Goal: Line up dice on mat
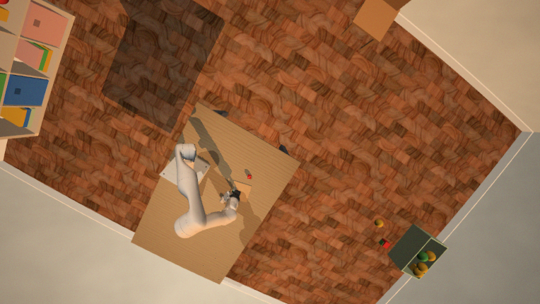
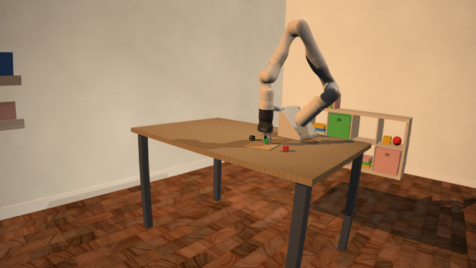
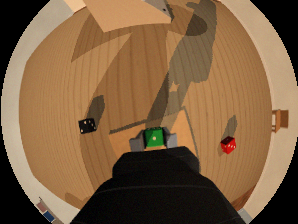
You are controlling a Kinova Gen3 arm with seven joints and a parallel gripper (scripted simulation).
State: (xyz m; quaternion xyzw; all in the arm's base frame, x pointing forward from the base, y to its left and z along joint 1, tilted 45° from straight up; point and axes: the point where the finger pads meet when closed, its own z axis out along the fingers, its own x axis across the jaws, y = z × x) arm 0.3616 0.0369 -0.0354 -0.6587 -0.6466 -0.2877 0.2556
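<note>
The green die is 1 cm below my hand. From my hand the other things lie so: red die 14 cm to the left, 5 cm ahead, 1 cm below; then black die 12 cm to the right, 3 cm behind, 1 cm below; then tan mat 5 cm ahead, 3 cm below.
</note>
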